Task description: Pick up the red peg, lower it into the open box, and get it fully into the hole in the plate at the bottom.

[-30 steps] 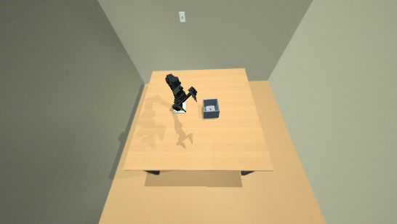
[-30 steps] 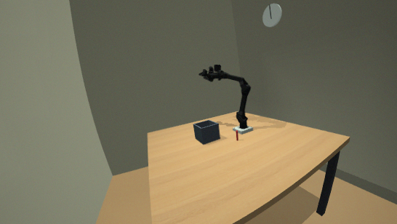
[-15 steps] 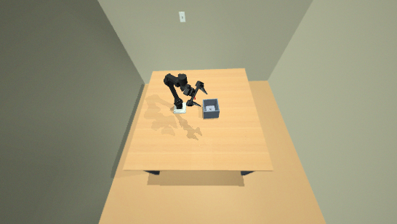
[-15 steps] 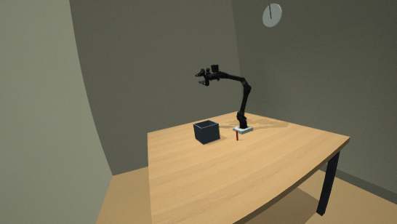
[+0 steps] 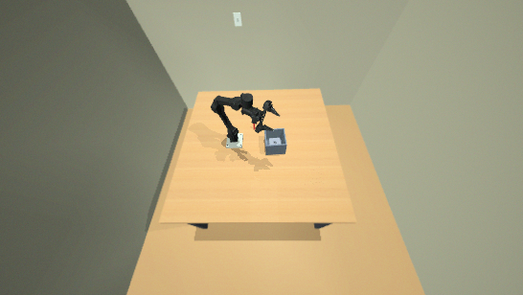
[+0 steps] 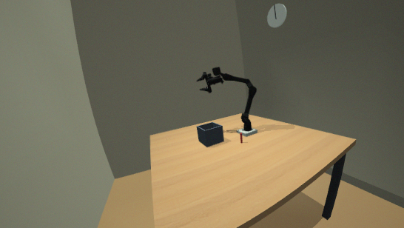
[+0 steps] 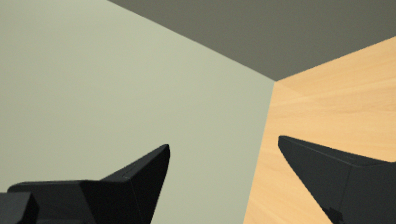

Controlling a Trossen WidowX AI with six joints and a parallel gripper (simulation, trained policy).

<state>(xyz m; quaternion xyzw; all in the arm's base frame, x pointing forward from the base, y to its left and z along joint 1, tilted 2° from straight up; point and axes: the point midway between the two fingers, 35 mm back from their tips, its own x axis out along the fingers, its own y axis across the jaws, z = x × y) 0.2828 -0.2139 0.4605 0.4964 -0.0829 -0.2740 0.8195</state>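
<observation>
Right now my gripper tip is 430 mm above the red peg, 350 mm to the right of it and 130 mm past it. The rest, counted from my gripper tip: pale plate: 430 mm below, 150 mm to the left, 30 mm ahead.
</observation>
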